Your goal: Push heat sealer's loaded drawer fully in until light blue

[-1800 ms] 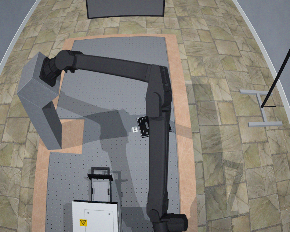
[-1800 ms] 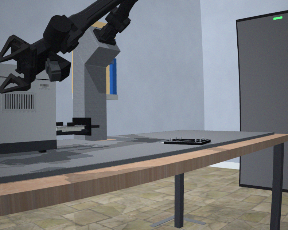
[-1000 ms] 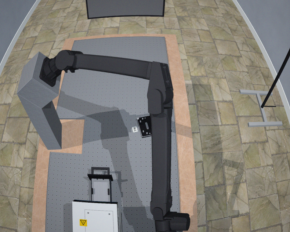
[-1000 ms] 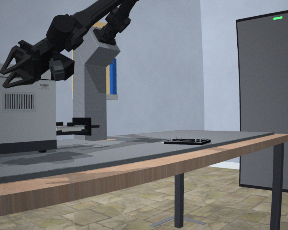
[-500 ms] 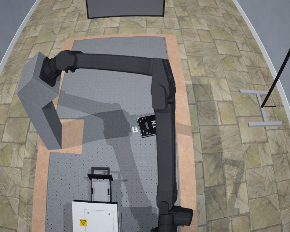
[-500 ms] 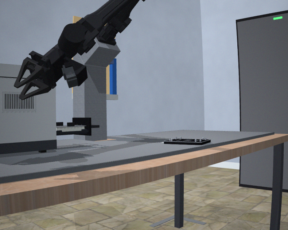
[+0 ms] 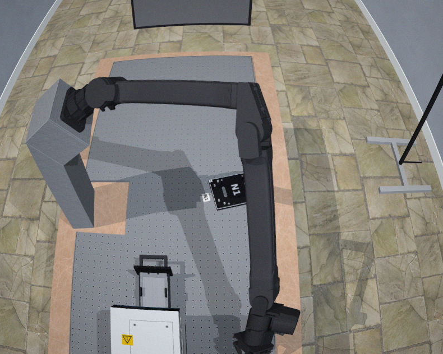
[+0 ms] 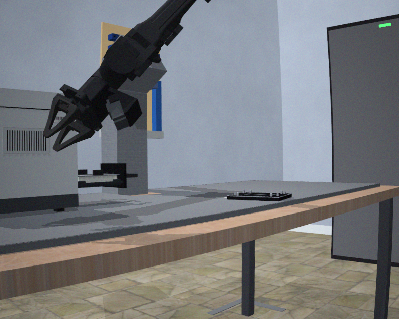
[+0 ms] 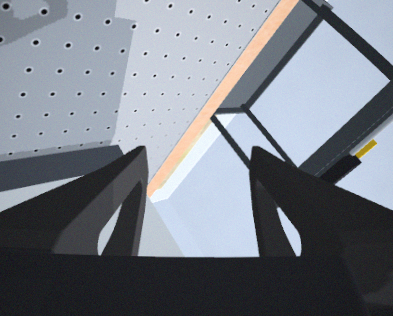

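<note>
Right now my hand is 26 cm past the sealer drawer, 28 cm to the right of it and 10 cm above it. The rest, counted from my hand: white tag: 7 cm behind, 65 cm to the left, 16 cm below.
</note>
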